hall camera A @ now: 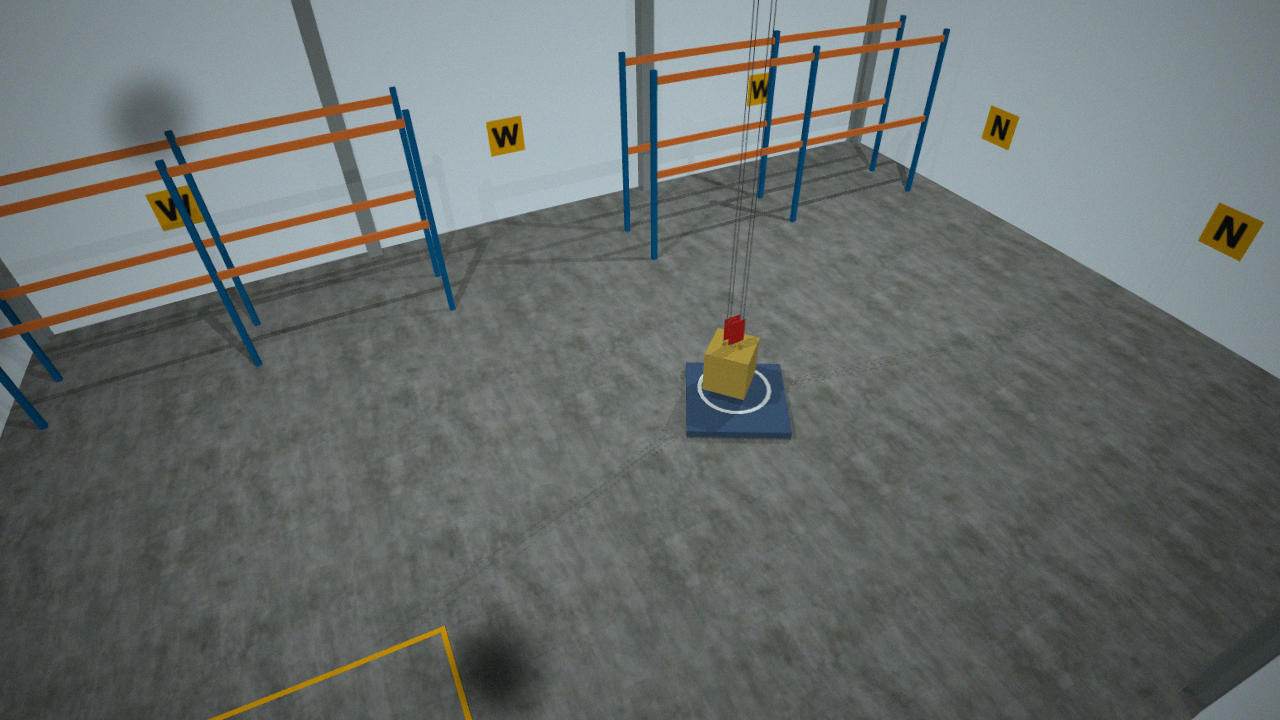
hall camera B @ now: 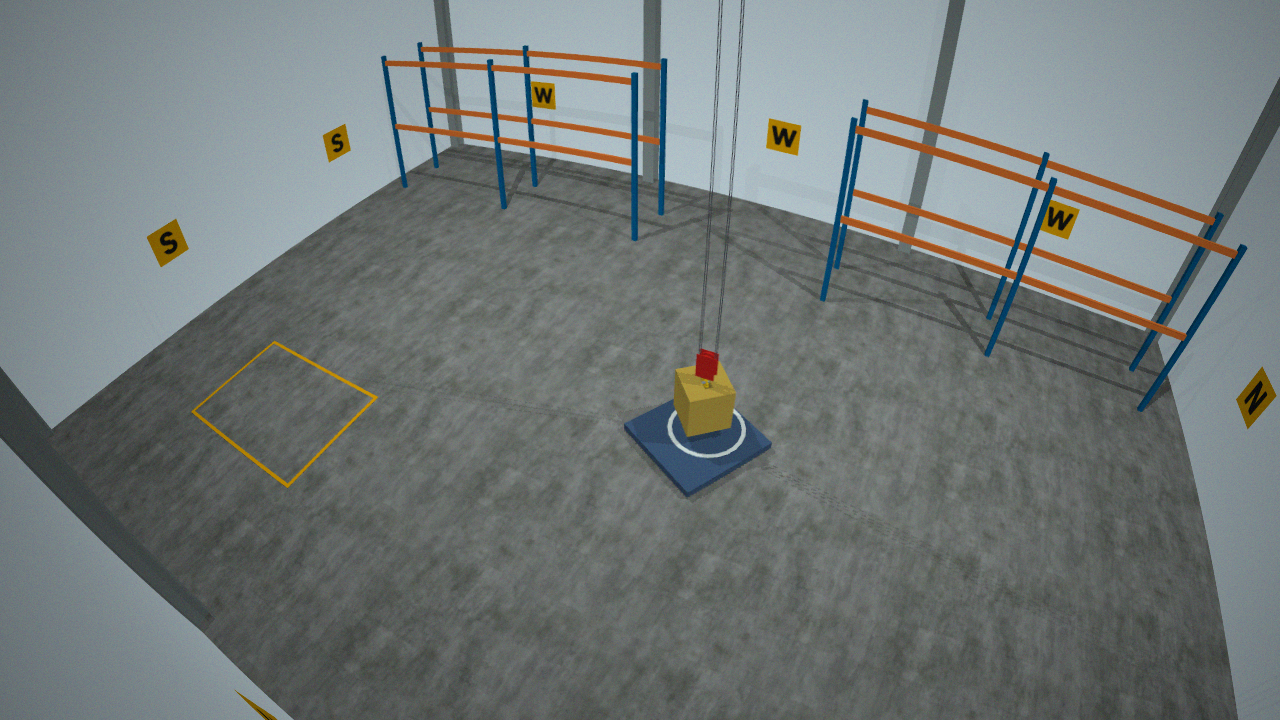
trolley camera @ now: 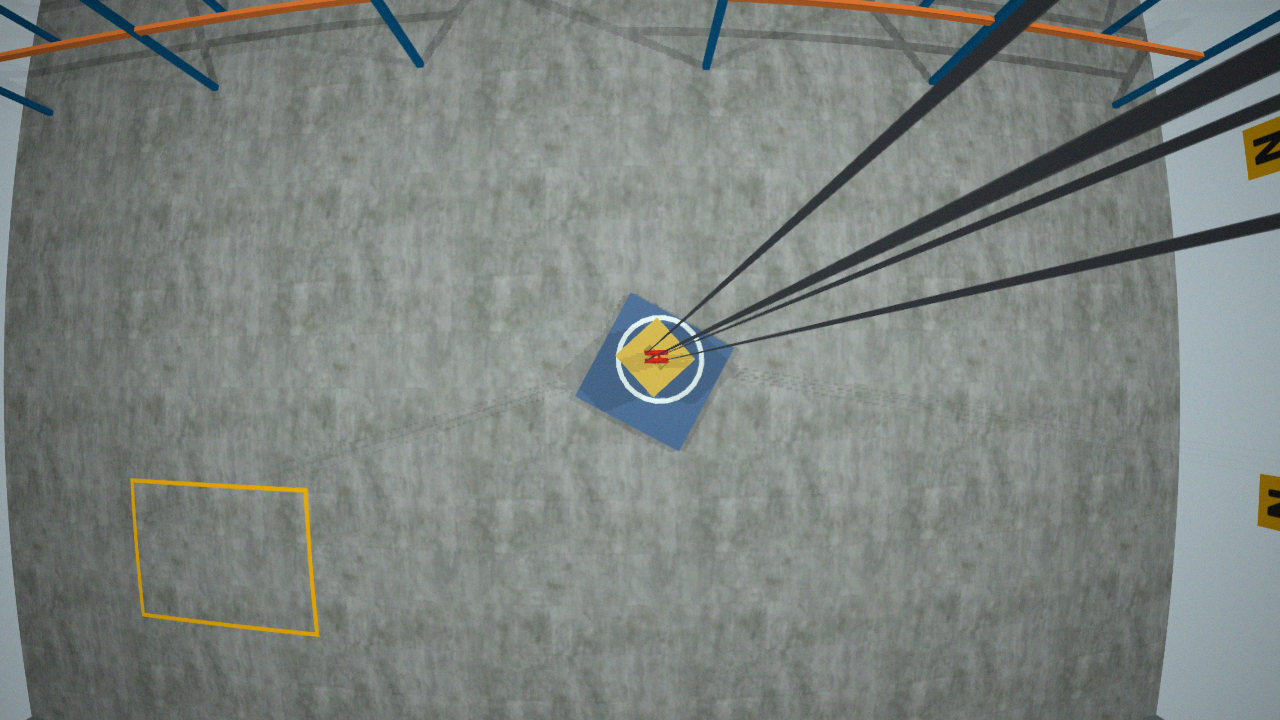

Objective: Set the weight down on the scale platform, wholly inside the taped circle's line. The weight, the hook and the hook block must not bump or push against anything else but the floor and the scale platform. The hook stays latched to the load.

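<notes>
The yellow weight (hall camera A: 726, 376) (hall camera B: 707, 414) (trolley camera: 653, 379) hangs low over the blue scale platform (hall camera A: 760, 426) (hall camera B: 689, 475) (trolley camera: 675, 431); dark shadow shows under it in hall camera B. In the trolley view it covers most of the white taped circle (hall camera A: 735, 411) (hall camera B: 707, 454) (trolley camera: 701, 360), sits slightly left of its centre, and its left corner overlaps the line. My hook (hall camera A: 733, 345) (hall camera B: 707, 384) is latched to the weight's top, small in both hall views. The red hook block (hall camera A: 733, 329) (hall camera B: 707, 364) (trolley camera: 656, 356) is above it and hides the hook in the trolley view.
Blue and orange racks (hall camera A: 654, 179) (hall camera A: 214, 268) (hall camera B: 634, 161) (hall camera B: 1020, 268) stand along the W wall, well away from the weight. A yellow outlined rectangle (hall camera A: 331, 673) (hall camera B: 326, 369) (trolley camera: 219, 485) is marked on the floor. Ropes (hall camera B: 725, 197) run up from the block.
</notes>
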